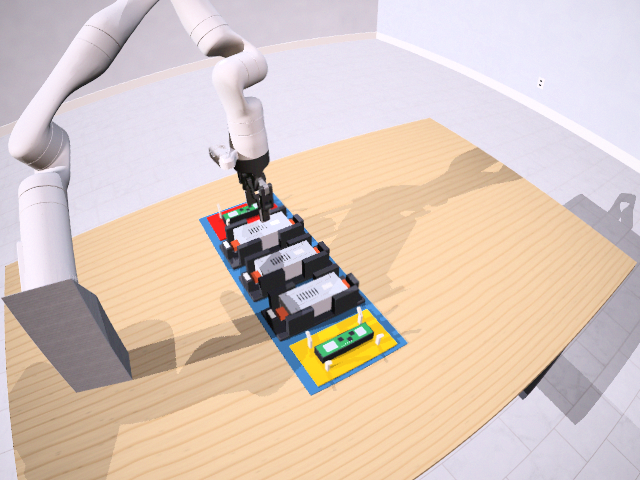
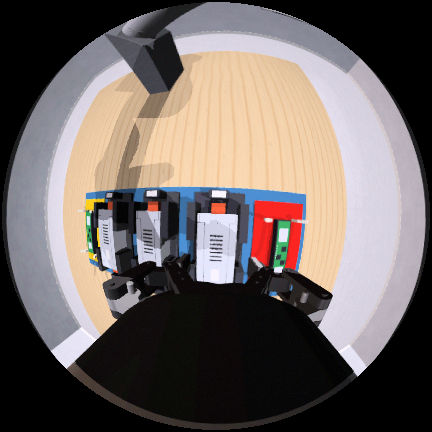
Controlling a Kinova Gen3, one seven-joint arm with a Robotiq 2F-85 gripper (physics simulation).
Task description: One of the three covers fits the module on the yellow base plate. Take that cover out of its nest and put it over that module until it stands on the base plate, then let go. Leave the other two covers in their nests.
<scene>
my gripper: image 1; image 2
same spot on my gripper: [image 2: 174, 274] = [image 1: 251, 191]
</scene>
